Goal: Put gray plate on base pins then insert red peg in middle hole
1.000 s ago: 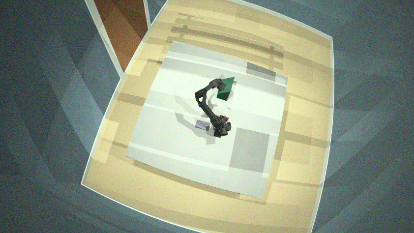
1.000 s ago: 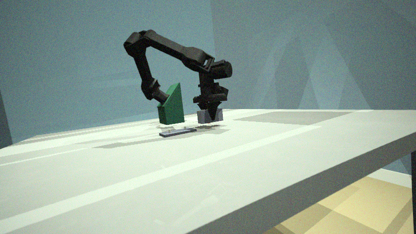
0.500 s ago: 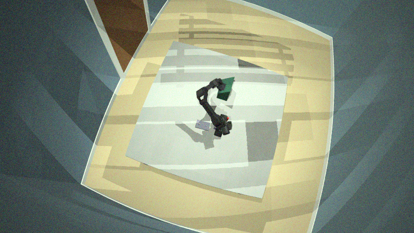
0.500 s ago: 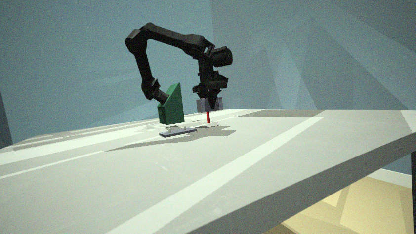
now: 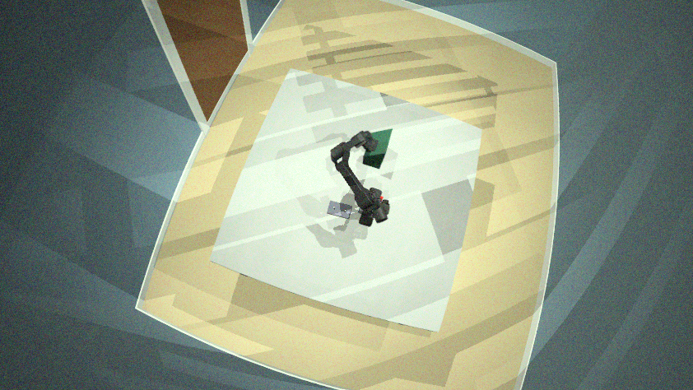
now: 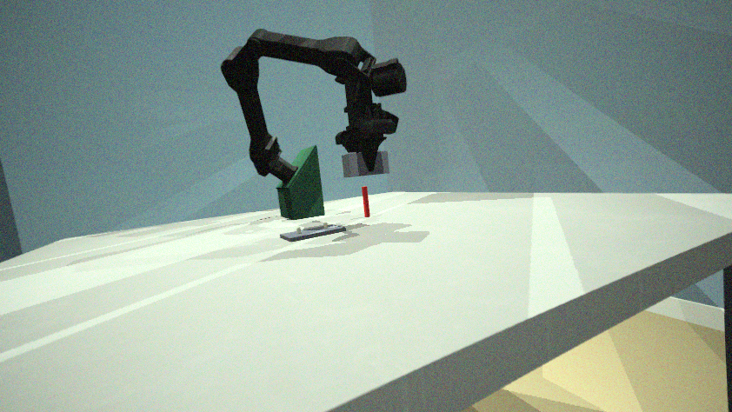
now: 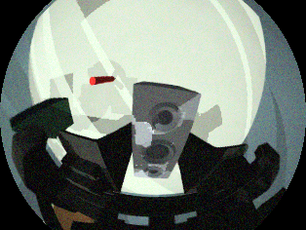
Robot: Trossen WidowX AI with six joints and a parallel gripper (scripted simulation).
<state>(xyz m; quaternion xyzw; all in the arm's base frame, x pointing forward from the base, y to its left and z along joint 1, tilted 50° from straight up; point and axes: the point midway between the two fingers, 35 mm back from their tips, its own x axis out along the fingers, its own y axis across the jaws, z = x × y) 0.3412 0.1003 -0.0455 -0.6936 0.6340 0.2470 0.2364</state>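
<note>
My gripper tip is now 10 mm short of the base, 140 mm to the left of it and 110 mm above it. The rest, counted from my gripper tip: gray plate (30 mm above); red peg (110 mm behind, 40 mm to the left, 80 mm below).
</note>
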